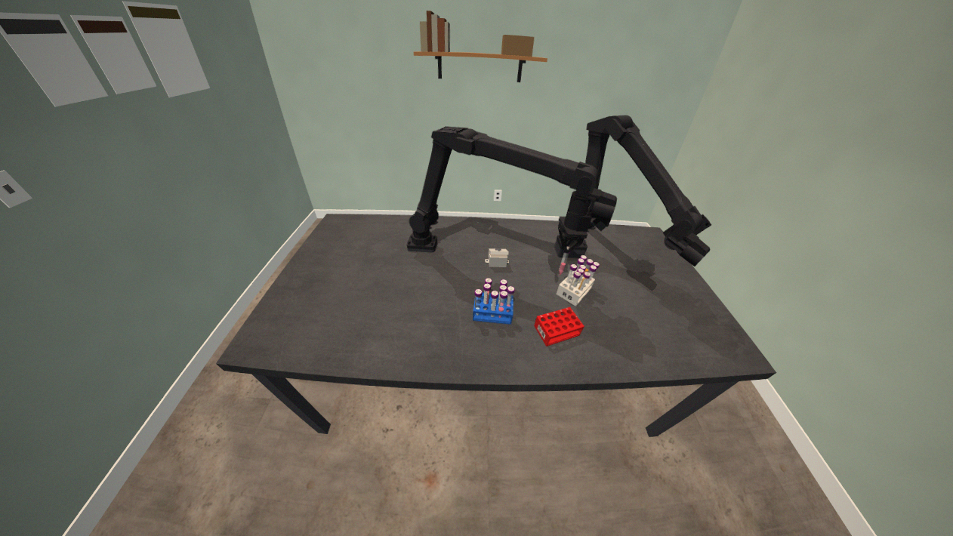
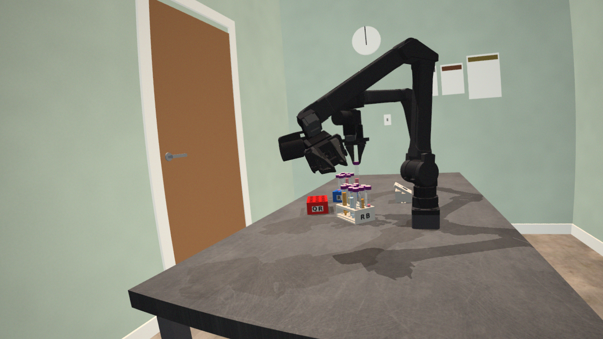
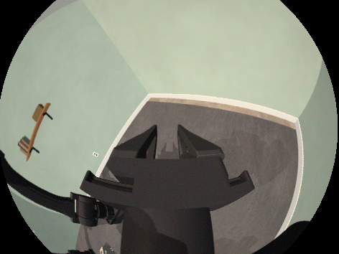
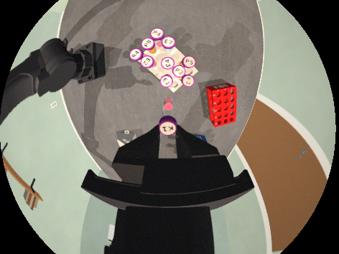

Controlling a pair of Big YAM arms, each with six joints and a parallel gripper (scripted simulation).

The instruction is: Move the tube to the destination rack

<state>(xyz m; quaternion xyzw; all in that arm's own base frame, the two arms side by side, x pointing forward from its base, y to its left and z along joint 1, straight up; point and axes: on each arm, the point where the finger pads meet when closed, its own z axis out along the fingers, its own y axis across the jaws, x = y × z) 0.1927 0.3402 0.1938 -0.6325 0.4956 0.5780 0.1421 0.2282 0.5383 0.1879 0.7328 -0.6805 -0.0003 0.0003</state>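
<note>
Now: the tube 60 mm below my right hand and 10 mm to the left of it. Round my right hand: red rack 180 mm below, 180 mm ahead, 20 mm to the right; then white rack 180 mm below, 80 mm to the left; then done box 200 mm to the right, 170 mm behind, 160 mm below.
</note>
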